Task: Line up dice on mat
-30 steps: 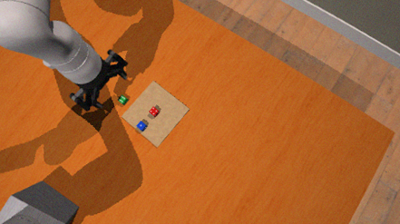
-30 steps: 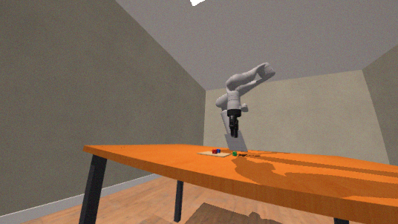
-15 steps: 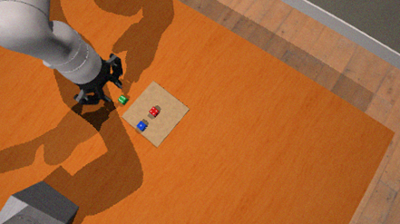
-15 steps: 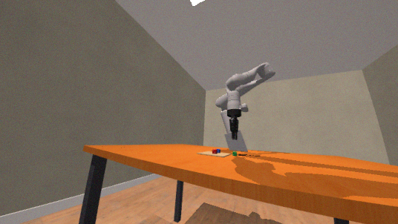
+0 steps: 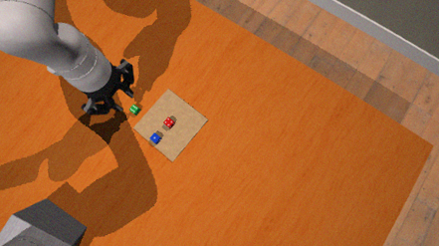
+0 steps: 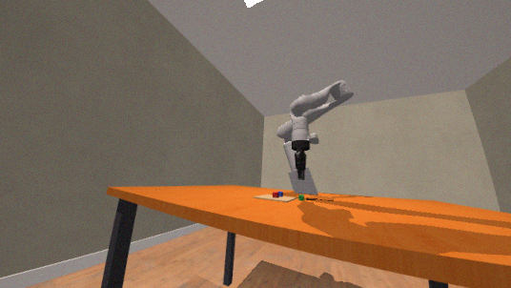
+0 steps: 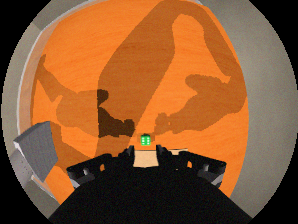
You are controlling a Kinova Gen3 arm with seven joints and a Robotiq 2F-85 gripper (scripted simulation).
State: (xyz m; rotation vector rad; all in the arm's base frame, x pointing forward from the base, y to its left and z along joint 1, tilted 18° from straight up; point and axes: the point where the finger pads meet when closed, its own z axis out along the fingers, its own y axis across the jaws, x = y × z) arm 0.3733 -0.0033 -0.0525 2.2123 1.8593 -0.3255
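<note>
My hand is 90 mm above the green die. Also, from my hand: blue die: 40 mm behind, 90 mm to the right, 80 mm below; tan mat: 10 mm ahead, 100 mm to the right, 100 mm below; red die: 10 mm ahead, 100 mm to the right, 80 mm below.
</note>
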